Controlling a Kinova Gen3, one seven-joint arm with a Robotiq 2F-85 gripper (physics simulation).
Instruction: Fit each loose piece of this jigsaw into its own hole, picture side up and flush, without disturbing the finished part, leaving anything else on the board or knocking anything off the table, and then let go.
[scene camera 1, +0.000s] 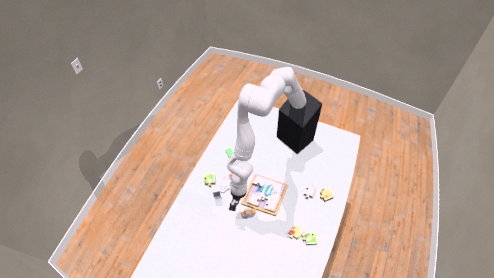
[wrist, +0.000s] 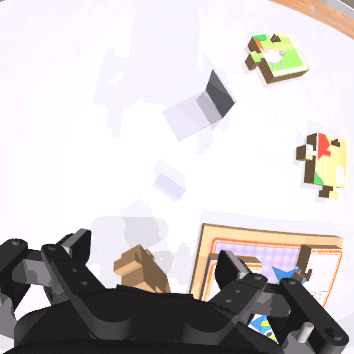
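Observation:
My gripper (scene camera 1: 233, 206) (wrist: 153, 254) is open and empty, above the table beside the wooden-framed jigsaw board (scene camera 1: 259, 210) (wrist: 270, 233). A brown-edged piece (scene camera 1: 248, 213) (wrist: 141, 270) is on the table close to the board's rim, seemingly tilted or on edge. In the wrist view it shows between and below the fingertips, partly hidden by the gripper body. A green sheep piece (scene camera 1: 209, 179) (wrist: 282, 57) and a yellow-and-red piece (wrist: 330, 160) lie picture side up. The board carries a blue fish picture (scene camera 1: 267, 190) and white pieces; the gripper hides part of it in the wrist view.
A grey angled stand (scene camera 1: 217, 196) (wrist: 220, 95) and a small lavender block (wrist: 170, 186) are near the gripper. Right of the board are a white piece (scene camera 1: 310, 191), a yellow piece (scene camera 1: 326, 194), a yellow-red piece (scene camera 1: 296, 231) and a green piece (scene camera 1: 310, 238). A green item (scene camera 1: 229, 152) lies farther back.

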